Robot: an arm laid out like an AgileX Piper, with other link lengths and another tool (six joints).
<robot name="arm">
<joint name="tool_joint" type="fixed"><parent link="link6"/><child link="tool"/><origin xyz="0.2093 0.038 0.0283" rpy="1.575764 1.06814 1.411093"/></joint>
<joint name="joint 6" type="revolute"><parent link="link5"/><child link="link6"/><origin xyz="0.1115 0 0.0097"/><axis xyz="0.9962 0 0.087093"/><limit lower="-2.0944" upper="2.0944"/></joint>
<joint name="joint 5" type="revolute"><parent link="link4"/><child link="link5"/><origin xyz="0 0 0"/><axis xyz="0 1 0"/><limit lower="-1.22" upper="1.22"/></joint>
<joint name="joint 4" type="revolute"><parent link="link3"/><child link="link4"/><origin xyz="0.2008 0 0.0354"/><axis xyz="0.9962 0 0.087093"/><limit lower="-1.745" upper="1.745"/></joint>
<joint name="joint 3" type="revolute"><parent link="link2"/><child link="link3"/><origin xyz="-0.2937 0 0.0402"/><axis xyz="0 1 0"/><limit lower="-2.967" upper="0"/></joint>
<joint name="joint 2" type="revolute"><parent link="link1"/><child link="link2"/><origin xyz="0 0 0"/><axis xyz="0 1 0"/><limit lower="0" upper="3.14"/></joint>
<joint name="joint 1" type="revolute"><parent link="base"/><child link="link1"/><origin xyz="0 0 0.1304"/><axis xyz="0 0 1"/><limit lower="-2.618" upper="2.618"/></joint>
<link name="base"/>
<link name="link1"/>
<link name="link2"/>
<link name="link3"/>
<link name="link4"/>
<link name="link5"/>
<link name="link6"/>
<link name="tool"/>
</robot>
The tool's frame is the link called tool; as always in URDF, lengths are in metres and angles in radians.
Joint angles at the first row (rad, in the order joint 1, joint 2, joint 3, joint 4, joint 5, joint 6):
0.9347 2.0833 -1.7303 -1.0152 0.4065 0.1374
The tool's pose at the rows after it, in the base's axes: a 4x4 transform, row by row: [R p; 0 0 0 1], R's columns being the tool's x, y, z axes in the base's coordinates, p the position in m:
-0.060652 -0.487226 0.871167 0.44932; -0.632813 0.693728 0.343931 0.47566; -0.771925 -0.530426 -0.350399 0.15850; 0 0 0 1
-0.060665 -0.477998 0.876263 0.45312; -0.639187 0.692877 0.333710 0.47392; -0.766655 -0.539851 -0.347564 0.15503; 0 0 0 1
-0.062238 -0.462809 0.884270 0.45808; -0.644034 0.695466 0.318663 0.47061; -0.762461 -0.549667 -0.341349 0.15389; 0 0 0 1
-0.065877 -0.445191 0.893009 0.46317; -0.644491 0.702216 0.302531 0.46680; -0.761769 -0.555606 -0.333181 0.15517; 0 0 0 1
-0.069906 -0.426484 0.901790 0.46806; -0.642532 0.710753 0.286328 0.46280; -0.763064 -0.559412 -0.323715 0.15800; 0 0 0 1
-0.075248 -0.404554 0.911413 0.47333; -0.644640 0.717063 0.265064 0.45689; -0.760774 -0.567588 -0.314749 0.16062; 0 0 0 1
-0.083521 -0.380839 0.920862 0.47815; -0.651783 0.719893 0.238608 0.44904; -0.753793 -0.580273 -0.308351 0.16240; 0 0 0 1
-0.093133 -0.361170 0.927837 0.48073; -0.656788 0.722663 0.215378 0.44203; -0.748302 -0.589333 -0.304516 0.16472; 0 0 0 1
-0.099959 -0.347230 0.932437 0.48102; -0.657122 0.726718 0.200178 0.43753; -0.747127 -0.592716 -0.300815 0.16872; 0 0 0 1
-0.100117 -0.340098 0.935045 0.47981; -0.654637 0.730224 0.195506 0.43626; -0.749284 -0.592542 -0.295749 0.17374; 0 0 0 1
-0.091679 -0.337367 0.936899 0.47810; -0.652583 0.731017 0.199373 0.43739; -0.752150 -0.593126 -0.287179 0.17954; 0 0 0 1
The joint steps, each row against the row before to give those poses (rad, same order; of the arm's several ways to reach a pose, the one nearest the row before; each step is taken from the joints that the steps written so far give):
-0.0004 0.0120 -0.0010 -0.0237 -0.0032 0.0133
-0.0003 0.0102 -0.0021 -0.0301 0.0067 0.0239
-0.0003 0.0073 -0.0033 -0.0333 0.0130 0.0277
-0.0007 0.0036 -0.0036 -0.0301 0.0149 0.0287
-0.0005 0.0012 -0.0037 -0.0273 0.0158 0.0278
-0.0002 0.0003 -0.0035 -0.0233 0.0223 0.0199
0.0009 -0.0011 -0.0029 -0.0150 0.0297 0.0083
0.0029 -0.0046 -0.0008 -0.0056 0.0284 0.0025
0.0048 -0.0082 -0.0002 -0.0002 0.0223 0.0008
0.0054 -0.0088 -0.0003 0.0002 0.0122 0.0004
0.0054 -0.0083 -0.0002 -0.0047 0.0036 0.0004

